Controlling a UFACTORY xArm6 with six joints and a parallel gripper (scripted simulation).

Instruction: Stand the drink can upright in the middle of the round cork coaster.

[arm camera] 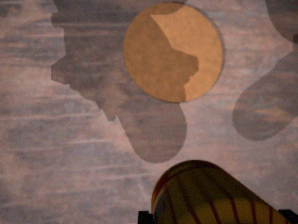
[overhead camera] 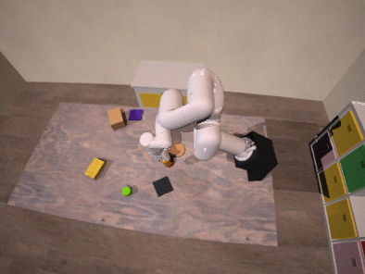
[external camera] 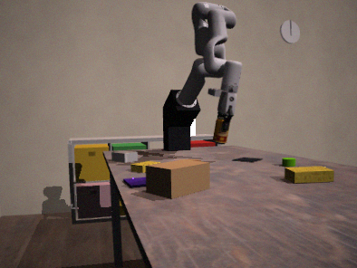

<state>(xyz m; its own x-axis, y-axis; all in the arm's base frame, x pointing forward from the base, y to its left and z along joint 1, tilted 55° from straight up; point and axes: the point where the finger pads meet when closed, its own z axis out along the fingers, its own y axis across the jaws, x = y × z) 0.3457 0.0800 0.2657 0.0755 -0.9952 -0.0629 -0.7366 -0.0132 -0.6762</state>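
Right now the round cork coaster is 16 cm below my hand, 15 cm to the right of it and 1 cm ahead of it. Also, from my hand: black coaster: 16 cm below, 12 cm to the left, 2 cm behind; green cylinder: 25 cm to the left, 16 cm ahead, 15 cm below; drink can: 2 cm below.
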